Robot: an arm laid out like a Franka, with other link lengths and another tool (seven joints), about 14 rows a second.
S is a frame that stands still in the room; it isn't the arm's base.
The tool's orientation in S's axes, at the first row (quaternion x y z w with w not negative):
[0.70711, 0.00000, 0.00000, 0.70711]
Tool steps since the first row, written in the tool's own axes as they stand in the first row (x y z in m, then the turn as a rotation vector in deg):
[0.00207, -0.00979, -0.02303, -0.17, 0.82, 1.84]
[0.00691, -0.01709, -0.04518, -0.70, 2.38, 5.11]
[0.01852, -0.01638, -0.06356, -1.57, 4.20, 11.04]
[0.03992, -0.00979, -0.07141, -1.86, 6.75, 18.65]
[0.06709, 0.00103, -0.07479, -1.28, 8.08, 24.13]
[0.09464, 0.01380, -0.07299, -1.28, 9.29, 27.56]
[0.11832, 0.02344, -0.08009, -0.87, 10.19, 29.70]
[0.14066, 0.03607, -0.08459, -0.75, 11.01, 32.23]
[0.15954, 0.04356, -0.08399, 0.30, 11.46, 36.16]
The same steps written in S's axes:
[0.00207, 0.02303, -0.00979, -0.17, -1.84, 0.82]
[0.00691, 0.04518, -0.01709, -0.70, -5.11, 2.38]
[0.01852, 0.06356, -0.01638, -1.57, -11.04, 4.20]
[0.03992, 0.07141, -0.00979, -1.86, -18.65, 6.75]
[0.06709, 0.07479, 0.00103, -1.28, -24.13, 8.08]
[0.09464, 0.07299, 0.01380, -1.28, -27.56, 9.29]
[0.11832, 0.08009, 0.02344, -0.87, -29.70, 10.19]
[0.14066, 0.08459, 0.03607, -0.75, -32.23, 11.01]
[0.15954, 0.08399, 0.04356, 0.30, -36.16, 11.46]

